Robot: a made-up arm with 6 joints. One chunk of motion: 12 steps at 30 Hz.
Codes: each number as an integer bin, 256 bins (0 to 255) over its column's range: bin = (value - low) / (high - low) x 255, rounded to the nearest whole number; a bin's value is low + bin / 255 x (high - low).
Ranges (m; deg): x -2.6..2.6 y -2.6..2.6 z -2.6..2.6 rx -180..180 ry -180..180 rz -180..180
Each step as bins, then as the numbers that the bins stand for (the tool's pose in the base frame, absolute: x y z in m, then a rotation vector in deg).
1 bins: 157 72 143 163 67 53
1 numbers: 0.6016 -1.1318 0.3161 50.12 -85.41 -105.18
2 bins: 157 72 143 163 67 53
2 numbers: 0.6016 -1.1318 0.3161 50.12 -85.41 -105.18
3 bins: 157 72 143 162 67 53
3 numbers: 0.6016 -1.1318 0.3161 48.71 -85.41 -105.18
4 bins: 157 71 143 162 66 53
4 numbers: 0.6016 -1.1522 0.3161 48.71 -86.82 -105.18
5 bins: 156 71 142 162 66 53
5 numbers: 0.5812 -1.1522 0.2957 48.71 -86.82 -105.18
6 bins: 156 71 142 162 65 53
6 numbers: 0.5812 -1.1522 0.2957 48.71 -88.24 -105.18
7 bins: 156 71 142 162 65 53
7 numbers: 0.5812 -1.1522 0.2957 48.71 -88.24 -105.18
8 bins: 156 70 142 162 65 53
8 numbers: 0.5812 -1.1725 0.2957 48.71 -88.24 -105.18
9 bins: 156 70 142 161 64 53
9 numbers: 0.5812 -1.1725 0.2957 47.29 -89.65 -105.18
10 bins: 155 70 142 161 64 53
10 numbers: 0.5608 -1.1725 0.2957 47.29 -89.65 -105.18
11 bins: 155 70 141 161 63 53
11 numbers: 0.5608 -1.1725 0.2753 47.29 -91.06 -105.18
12 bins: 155 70 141 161 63 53
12 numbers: 0.5608 -1.1725 0.2753 47.29 -91.06 -105.18
